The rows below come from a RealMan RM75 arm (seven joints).
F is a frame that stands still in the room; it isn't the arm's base.
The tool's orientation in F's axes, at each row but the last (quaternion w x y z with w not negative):
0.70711, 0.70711, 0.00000, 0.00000
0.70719, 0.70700, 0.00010, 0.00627
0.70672, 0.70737, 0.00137, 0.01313
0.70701, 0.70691, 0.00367, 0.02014
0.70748, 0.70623, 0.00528, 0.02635
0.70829, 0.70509, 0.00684, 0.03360
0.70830, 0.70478, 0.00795, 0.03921
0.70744, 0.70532, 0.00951, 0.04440
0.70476, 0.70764, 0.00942, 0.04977
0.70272, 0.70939, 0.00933, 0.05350
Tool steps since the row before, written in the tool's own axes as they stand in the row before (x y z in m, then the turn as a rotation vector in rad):
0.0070, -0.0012, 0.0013, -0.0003, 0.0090, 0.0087
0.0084, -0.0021, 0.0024, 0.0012, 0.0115, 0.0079
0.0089, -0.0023, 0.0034, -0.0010, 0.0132, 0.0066
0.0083, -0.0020, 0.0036, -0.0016, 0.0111, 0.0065
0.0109, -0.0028, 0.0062, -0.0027, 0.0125, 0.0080
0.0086, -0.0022, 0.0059, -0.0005, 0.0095, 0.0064
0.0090, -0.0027, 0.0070, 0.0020, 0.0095, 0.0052
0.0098, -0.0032, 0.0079, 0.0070, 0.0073, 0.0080
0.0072, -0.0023, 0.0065, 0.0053, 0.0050, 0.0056
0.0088, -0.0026, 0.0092, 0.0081, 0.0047, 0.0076
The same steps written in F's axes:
0.0070, -0.0013, -0.0012, -0.0003, -0.0087, 0.0090
0.0084, -0.0023, -0.0020, 0.0012, -0.0079, 0.0115
0.0090, -0.0032, -0.0022, -0.0011, -0.0066, 0.0132
0.0085, -0.0033, -0.0018, -0.0016, -0.0066, 0.0111
0.0112, -0.0057, -0.0025, -0.0027, -0.0081, 0.0124
0.0090, -0.0054, -0.0018, -0.0005, -0.0064, 0.0095
0.0096, -0.0064, -0.0023, 0.0019, -0.0050, 0.0096
0.0105, -0.0071, -0.0027, 0.0072, -0.0074, 0.0077
0.0078, -0.0059, -0.0019, 0.0055, -0.0052, 0.0053
0.0097, -0.0084, -0.0021, 0.0084, -0.0069, 0.0051

